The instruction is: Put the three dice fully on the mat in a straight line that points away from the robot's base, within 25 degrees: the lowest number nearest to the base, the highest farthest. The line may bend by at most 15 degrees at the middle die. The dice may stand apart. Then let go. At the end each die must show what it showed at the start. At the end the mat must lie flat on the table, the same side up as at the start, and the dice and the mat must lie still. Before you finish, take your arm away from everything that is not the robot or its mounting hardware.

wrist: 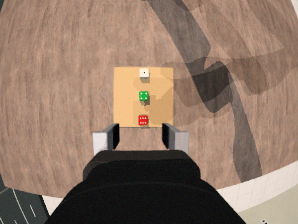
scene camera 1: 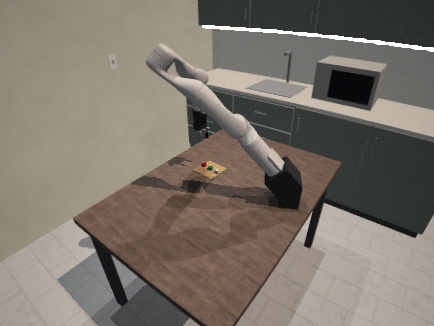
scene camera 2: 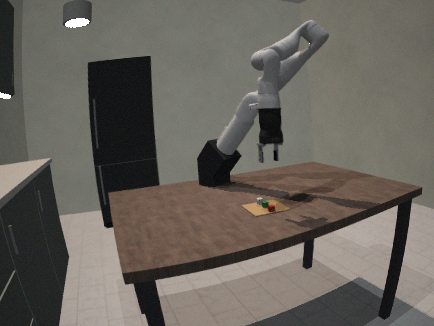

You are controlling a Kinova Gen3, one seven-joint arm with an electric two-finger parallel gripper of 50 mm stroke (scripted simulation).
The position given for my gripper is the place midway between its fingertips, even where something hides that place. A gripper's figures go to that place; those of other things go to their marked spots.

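A tan mat (wrist: 127, 83) sits 0.36 m from the lens, while my own gripper (wrist: 140, 132) is 0.18 m from the lens.
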